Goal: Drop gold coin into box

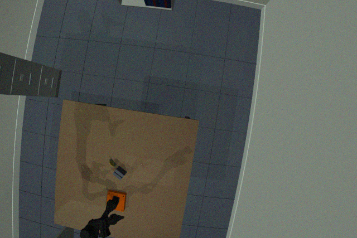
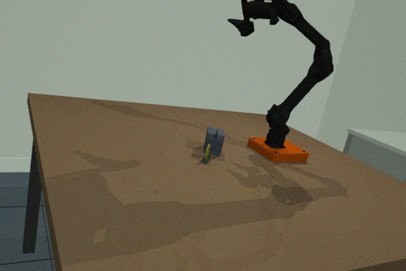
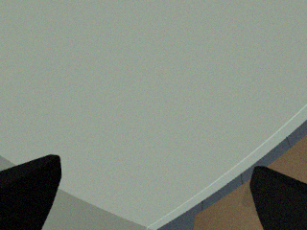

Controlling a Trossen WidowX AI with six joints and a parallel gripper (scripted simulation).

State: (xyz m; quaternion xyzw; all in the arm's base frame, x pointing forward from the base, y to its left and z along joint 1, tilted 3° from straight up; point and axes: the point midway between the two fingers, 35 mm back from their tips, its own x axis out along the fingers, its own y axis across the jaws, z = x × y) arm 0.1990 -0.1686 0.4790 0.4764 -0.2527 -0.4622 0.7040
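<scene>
Right now my gripper tip is 10 cm short of the gold coin, 29 cm to the right of it and 48 cm above it.
</scene>
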